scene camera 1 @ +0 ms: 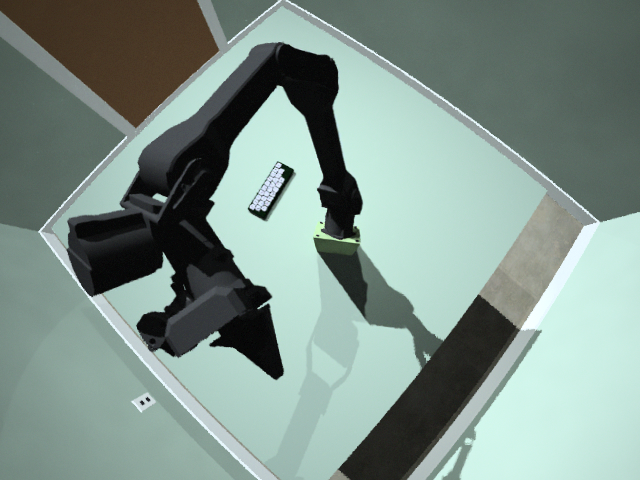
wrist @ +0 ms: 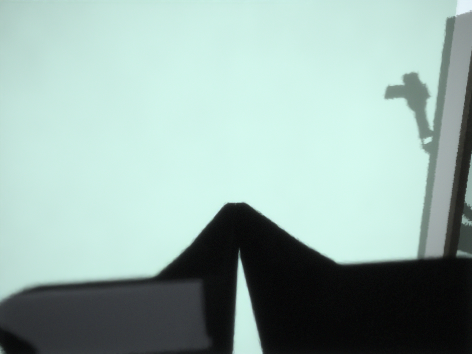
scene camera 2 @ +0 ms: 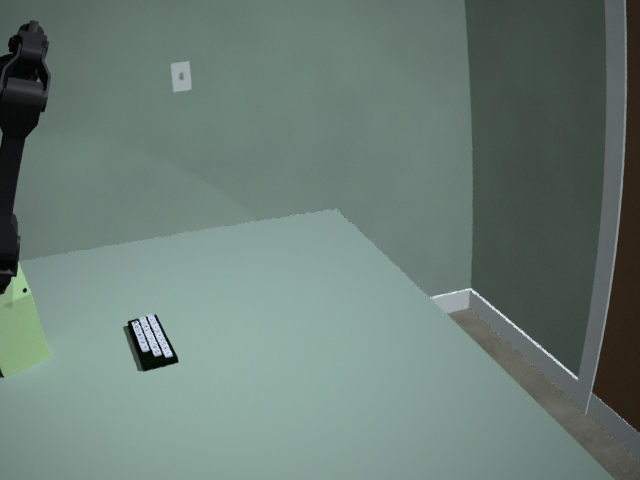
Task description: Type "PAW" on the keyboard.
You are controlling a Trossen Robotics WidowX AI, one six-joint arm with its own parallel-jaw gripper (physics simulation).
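Where they show: gripper, fingertip midpoint: [scene camera 1: 280, 376] [wrist: 235, 212]; arm's base, origin of the base link: [scene camera 1: 338, 232].
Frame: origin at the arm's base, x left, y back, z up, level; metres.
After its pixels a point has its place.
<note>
A small dark green keyboard with white keys [scene camera 1: 268, 190] {z -0.177, x -0.034, y -0.283 m} [scene camera 2: 151, 338] {z -0.177, x -0.058, y -0.284 m} lies flat on the pale green table [scene camera 1: 439, 170] {z -0.194, x -0.415, y 0.165 m} [scene camera 2: 310, 320] {z -0.194, x -0.106, y -0.591 m}; the letters on its keys are too small to read. My gripper [scene camera 1: 278, 374] {z 0.354, x 0.232, y 0.058 m} [wrist: 235, 212] {z 0.354, x 0.232, y 0.058 m} is shut and empty, its fingertips touching. In the first scene view it hangs in the air toward the lower left, well away from the keyboard. No keyboard shows in the wrist view, where the fingers stand against a pale wall. The fingers do not show in the second scene view.
The arm stands on a light green block [scene camera 1: 334, 244] {z -0.019, x 0.026, y 0.007 m} [scene camera 2: 23, 330] {z -0.118, x -0.024, y -0.031 m} beside the keyboard. In the first scene view the arm's upper links arch around the keyboard. Walls with a socket plate [scene camera 1: 143, 401] and a switch plate [scene camera 2: 180, 76] surround the table. A brown door [scene camera 1: 118, 51] is at the upper left.
</note>
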